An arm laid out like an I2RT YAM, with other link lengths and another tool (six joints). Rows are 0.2 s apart.
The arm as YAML. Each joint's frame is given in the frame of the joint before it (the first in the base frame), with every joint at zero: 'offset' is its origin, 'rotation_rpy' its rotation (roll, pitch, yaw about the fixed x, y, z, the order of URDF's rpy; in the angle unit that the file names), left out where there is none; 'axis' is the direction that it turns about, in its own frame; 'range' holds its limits. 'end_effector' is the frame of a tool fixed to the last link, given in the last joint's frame.
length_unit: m
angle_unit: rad
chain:
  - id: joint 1
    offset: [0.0, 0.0, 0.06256]
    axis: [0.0, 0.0, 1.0]
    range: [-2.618, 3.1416]
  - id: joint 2
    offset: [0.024, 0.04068, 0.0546]
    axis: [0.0, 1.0, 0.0]
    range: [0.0, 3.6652]
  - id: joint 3
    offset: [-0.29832, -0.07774, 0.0]
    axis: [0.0, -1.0, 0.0]
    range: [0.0, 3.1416]
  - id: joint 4
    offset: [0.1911, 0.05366, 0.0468]
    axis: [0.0, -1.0, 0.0]
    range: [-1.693, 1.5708]
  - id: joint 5
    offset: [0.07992, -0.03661, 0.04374]
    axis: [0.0, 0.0, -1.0]
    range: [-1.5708, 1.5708]
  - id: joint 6
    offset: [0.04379, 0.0, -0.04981]
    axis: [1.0, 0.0, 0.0]
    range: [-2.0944, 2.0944]
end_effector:
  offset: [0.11, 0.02, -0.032]
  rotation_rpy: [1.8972, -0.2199, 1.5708]
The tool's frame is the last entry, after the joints.
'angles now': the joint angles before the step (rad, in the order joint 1, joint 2, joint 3, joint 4, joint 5, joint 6). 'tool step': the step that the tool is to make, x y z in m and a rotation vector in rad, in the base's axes. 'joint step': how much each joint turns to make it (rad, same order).
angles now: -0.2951, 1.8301, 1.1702, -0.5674, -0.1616, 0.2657
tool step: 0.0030, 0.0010, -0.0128, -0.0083, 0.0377, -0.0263
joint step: 0.0171, 0.0403, 0.0000, 0.0116, 0.0316, 0.0354
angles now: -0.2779, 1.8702, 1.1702, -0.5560, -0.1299, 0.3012
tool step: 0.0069, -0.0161, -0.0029, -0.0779, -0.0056, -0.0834
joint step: -0.0011, 0.0053, 0.0012, 0.0353, 0.0961, 0.0542
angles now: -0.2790, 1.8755, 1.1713, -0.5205, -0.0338, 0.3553
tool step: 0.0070, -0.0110, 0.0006, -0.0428, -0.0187, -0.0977
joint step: 0.0004, -0.0002, -0.0002, 0.0297, 0.0684, 0.0790
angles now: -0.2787, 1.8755, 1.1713, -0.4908, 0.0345, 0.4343
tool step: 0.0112, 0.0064, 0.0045, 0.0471, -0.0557, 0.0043
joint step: -0.0001, 0.0000, -0.0003, 0.0407, -0.0576, 0.0193
